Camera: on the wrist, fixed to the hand. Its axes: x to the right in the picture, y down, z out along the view.
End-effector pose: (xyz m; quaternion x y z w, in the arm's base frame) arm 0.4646 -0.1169 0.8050 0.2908 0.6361 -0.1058 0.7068
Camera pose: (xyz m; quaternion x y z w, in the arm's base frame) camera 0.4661 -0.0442 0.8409 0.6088 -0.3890 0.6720 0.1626
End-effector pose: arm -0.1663 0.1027 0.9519 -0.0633 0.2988 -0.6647 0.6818
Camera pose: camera -0.1233 0.1391 0.8936 0.2173 -0.0237 0.7029 0.6769
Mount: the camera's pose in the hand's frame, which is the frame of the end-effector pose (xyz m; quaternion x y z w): -0.0182 0.0695 -0.0376 0.0033 0.1185 -0.9926 0.0266
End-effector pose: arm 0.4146 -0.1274 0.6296 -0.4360 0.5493 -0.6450 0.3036
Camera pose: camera 0.3828 -0.1096 0.5572 0.4794 0.3843 0.3720 0.6958
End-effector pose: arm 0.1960 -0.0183 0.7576 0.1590 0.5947 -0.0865 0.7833
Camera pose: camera 0.1795 0.0589 0.7761 0.5732 -0.2662 0.7629 0.1360
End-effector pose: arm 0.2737 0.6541 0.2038 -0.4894 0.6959 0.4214 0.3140
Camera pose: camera 0.2129 0.6396 0.2555 -0.7527 -0.4287 -0.3608 0.3458
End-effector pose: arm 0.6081 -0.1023 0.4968 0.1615 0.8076 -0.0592 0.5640
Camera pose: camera 0.6030 -0.0300 0.5332 0.7885 -0.2484 0.5450 0.1400
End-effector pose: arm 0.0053 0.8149 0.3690 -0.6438 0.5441 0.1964 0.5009
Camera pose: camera -0.0741 0.7983 0.3694 -0.5788 -0.5646 -0.5701 0.1459
